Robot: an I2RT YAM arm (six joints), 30 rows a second.
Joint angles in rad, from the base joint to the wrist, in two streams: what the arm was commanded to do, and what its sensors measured. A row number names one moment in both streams.
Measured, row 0:
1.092 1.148 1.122 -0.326 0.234 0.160
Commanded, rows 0 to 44:
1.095 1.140 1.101 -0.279 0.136 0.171
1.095 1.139 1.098 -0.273 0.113 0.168
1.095 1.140 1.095 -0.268 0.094 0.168
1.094 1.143 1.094 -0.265 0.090 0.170
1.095 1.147 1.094 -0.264 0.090 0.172
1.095 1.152 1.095 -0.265 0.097 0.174
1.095 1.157 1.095 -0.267 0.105 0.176
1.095 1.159 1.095 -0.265 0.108 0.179
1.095 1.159 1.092 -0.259 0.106 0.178
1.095 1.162 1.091 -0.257 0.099 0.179
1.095 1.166 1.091 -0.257 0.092 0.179
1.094 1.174 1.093 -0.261 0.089 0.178
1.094 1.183 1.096 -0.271 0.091 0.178
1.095 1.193 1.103 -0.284 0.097 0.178
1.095 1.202 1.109 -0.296 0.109 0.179
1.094 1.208 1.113 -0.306 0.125 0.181
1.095 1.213 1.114 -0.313 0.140 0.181
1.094 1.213 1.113 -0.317 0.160 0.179
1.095 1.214 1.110 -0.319 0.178 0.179
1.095 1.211 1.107 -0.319 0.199 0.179
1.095 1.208 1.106 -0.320 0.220 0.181
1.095 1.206 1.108 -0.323 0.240 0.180
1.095 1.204 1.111 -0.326 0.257 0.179
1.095 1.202 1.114 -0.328 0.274 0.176
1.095 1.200 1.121 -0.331 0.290 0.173
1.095 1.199 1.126 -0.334 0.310 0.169
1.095 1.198 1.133 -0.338 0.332 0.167
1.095 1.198 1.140 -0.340 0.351 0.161
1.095 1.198 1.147 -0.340 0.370 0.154
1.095 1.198 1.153 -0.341 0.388 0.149
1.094 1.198 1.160 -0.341 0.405 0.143
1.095 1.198 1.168 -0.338 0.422 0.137
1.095 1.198 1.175 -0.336 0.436 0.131
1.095 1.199 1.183 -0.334 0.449 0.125
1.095 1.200 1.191 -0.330 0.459 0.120
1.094 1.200 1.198 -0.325 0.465 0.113
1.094 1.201 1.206 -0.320 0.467 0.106
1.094 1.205 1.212 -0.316 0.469 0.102
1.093 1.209 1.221 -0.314 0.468 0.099
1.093 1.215 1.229 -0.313 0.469 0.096
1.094 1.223 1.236 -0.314 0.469 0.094
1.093 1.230 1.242 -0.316 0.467 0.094
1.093 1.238 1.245 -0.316 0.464 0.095
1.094 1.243 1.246 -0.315 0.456 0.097
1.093 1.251 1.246 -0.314 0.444 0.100
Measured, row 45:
1.093 1.222 1.207 -0.346 0.426 0.112
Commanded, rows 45 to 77:
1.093 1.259 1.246 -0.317 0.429 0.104
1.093 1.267 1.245 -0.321 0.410 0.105
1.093 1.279 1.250 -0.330 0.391 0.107
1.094 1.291 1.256 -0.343 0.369 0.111
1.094 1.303 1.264 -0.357 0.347 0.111
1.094 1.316 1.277 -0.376 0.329 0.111
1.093 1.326 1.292 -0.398 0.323 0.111
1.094 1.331 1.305 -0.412 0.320 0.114
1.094 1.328 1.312 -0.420 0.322 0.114
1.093 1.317 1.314 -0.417 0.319 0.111
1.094 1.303 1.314 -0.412 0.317 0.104
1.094 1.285 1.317 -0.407 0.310 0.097
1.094 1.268 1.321 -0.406 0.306 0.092
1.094 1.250 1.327 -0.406 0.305 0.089
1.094 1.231 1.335 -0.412 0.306 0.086
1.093 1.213 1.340 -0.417 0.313 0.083
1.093 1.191 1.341 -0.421 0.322 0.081
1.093 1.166 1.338 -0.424 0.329 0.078
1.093 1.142 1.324 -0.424 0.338 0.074
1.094 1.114 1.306 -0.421 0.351 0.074
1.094 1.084 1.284 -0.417 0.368 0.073
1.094 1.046 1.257 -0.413 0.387 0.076
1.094 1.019 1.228 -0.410 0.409 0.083
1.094 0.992 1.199 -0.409 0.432 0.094
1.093 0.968 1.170 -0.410 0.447 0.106
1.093 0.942 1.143 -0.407 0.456 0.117
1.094 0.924 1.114 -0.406 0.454 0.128
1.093 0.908 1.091 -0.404 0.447 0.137
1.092 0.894 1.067 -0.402 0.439 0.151
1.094 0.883 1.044 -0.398 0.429 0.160
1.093 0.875 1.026 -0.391 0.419 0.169
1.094 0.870 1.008 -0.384 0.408 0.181
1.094 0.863 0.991 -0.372 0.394 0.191
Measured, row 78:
1.092 0.871 1.054 -0.397 0.407 0.137
